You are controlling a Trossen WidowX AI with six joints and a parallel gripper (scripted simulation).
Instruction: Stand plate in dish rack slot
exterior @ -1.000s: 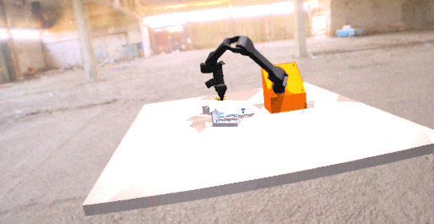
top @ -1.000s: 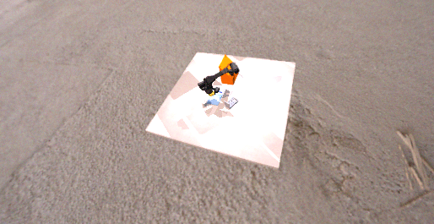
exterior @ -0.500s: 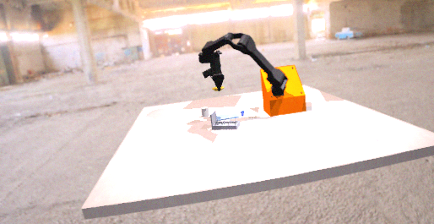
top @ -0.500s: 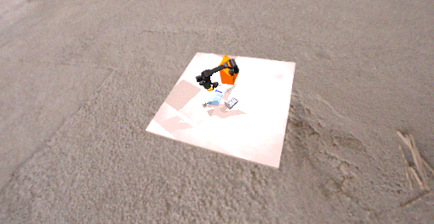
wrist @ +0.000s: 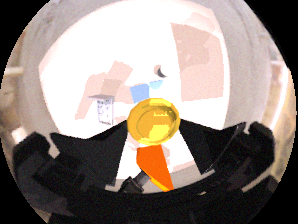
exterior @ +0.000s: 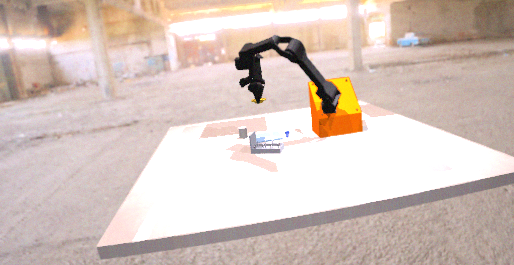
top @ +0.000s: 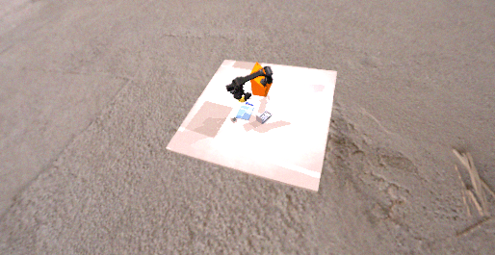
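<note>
Now: gripper tip 10 mm past the grey dish rack, 180 mm to the right of it and 160 mm above it. From my gripper tip the other things lie so: cup: 100 mm ahead, 80 mm to the right, 160 mm below; then yellow plate: 10 mm above; then light blue mat: 10 mm behind, 20 mm to the right, 180 mm below.
</note>
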